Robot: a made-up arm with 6 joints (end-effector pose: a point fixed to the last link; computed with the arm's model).
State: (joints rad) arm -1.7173 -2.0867 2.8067 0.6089 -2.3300 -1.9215
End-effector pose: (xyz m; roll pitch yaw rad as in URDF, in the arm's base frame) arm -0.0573 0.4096 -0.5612 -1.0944 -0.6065 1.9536
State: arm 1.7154 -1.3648 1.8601 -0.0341 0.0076 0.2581
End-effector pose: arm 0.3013 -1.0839 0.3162 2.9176 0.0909 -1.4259
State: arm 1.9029 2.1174 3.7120 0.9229 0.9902 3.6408
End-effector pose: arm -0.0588 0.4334 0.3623 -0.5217 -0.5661 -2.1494
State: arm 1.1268 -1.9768 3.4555 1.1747 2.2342 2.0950
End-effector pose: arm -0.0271 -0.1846 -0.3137 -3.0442 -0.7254 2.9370
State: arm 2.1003 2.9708 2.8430 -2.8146 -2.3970 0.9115
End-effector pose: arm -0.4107 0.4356 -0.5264 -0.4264 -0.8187 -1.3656
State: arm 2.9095 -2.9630 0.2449 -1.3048 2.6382 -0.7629
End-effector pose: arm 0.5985 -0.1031 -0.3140 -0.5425 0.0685 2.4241
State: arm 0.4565 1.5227 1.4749 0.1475 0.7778 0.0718
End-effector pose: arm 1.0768 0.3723 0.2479 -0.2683 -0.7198 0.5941
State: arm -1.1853 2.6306 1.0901 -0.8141 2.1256 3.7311
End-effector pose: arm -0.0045 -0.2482 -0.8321 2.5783 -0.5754 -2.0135
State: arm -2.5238 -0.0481 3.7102 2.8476 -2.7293 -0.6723
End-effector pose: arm 0.4059 0.1217 0.5533 -2.7139 -0.2188 -2.6430
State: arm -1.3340 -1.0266 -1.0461 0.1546 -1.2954 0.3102
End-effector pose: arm -0.1531 0.0362 0.5669 -0.8624 1.2729 -1.8633
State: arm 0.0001 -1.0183 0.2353 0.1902 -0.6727 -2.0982
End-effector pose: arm -0.4264 -0.1395 1.0264 2.0274 -0.5851 -0.1417
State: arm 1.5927 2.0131 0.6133 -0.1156 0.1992 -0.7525
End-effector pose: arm 0.1267 0.6546 -0.5371 0.8069 1.2012 1.5295
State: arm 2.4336 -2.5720 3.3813 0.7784 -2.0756 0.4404
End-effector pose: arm -0.0404 0.1677 -0.3888 -2.7535 0.4478 0.0422
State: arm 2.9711 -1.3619 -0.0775 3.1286 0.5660 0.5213
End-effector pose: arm 0.4679 -0.2246 0.8172 2.6252 -0.7184 2.9804
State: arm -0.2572 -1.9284 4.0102 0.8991 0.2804 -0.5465
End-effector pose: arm -0.1336 -0.0562 -0.0664 -0.2966 0.1632 -0.0359
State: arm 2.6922 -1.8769 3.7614 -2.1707 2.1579 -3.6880
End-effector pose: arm 0.2375 -0.2035 -0.3603 -1.8741 0.0427 0.3091
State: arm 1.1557 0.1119 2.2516 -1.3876 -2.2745 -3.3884
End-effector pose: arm -0.0046 -0.0747 1.3451 2.7446 0.4896 2.1707
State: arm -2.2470 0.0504 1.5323 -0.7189 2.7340 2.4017
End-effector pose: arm -0.1889 -0.0647 1.3390 0.6124 1.0929 1.4982
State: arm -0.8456 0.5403 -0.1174 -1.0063 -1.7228 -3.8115
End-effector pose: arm 0.3691 -0.5310 0.3845 -0.1157 0.3320 1.2130
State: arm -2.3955 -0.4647 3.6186 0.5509 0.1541 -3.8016
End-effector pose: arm 0.2957 0.4381 0.3640 -0.0325 1.0674 0.5788
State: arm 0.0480 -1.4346 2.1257 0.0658 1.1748 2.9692
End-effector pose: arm -1.0714 -0.1933 0.1021 -1.7709 1.5063 1.2724
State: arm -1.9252 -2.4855 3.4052 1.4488 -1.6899 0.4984
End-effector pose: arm -0.0526 -0.0924 -0.3490 -2.4742 0.0662 2.6302
